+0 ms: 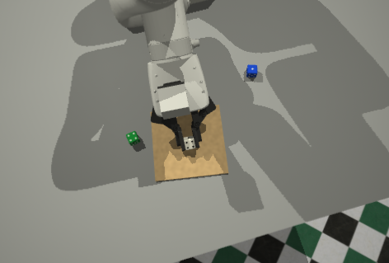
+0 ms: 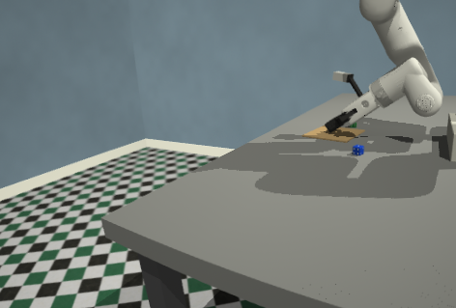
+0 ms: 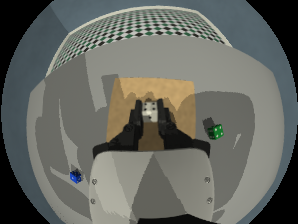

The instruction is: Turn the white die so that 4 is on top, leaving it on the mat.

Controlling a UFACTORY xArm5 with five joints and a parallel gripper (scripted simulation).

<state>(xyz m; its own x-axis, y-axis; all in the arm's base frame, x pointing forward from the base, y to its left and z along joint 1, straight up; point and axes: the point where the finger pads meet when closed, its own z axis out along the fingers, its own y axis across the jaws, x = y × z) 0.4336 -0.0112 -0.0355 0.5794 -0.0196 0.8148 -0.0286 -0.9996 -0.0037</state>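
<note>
The white die is 10 mm below my hand and 10 mm ahead of it. The rest, counted from my hand: green die (100 mm to the right, 30 mm behind, 20 mm below); then blue die (160 mm to the left, 110 mm behind, 20 mm below); then tan mat (30 mm below).
</note>
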